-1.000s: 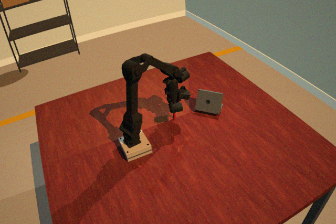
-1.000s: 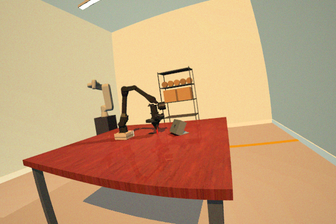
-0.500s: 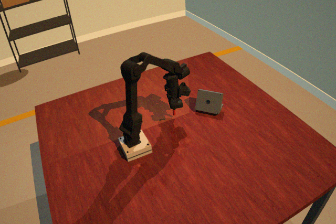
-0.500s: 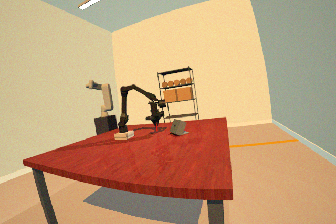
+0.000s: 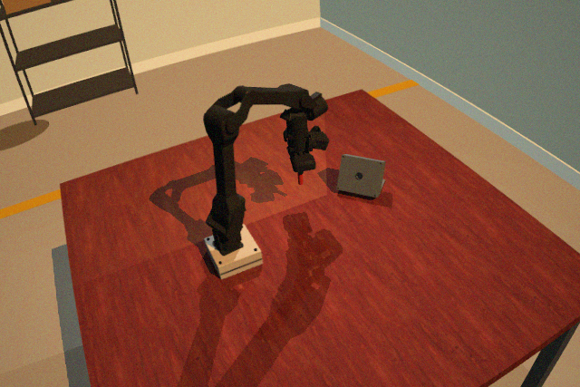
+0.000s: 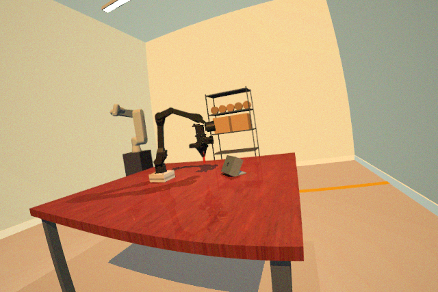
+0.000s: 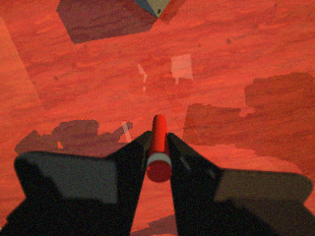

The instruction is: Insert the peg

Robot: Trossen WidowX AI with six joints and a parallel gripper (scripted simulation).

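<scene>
The panel is 19 cm ahead of my gripper tip, 6 cm to the right of it and 6 cm below it. From my gripper tip the other things lie so: round red peg (2 cm above).
</scene>
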